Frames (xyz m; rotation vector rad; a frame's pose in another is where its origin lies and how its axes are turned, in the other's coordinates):
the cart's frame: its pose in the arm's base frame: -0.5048 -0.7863 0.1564 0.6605 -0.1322 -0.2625
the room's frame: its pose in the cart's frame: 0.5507 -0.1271 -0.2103 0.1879 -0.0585 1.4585
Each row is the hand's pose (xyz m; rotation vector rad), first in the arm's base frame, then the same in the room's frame.
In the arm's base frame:
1: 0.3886 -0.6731 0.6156 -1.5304 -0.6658 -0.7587
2: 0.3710 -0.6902 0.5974 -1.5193 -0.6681 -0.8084
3: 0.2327 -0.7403 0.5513 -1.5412 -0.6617 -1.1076
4: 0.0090 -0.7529 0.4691 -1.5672 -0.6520 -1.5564
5: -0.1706 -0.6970 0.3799 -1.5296 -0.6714 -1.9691
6: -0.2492 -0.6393 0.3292 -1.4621 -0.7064 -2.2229
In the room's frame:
1: 0.7454 -0.1914 0.2278 -2.5639 0.6277 -0.8104
2: 0.7166 -0.1816 0.2307 -2.5831 0.6017 -0.8576
3: 0.6139 -0.0700 0.2583 -2.7661 0.4952 -1.0873
4: 0.4848 0.1304 0.2483 2.6348 -0.2494 1.2322
5: 0.4051 0.3091 0.1769 2.3102 0.0182 1.2349
6: 0.3824 0.3961 0.1139 2.1159 0.1938 1.2258

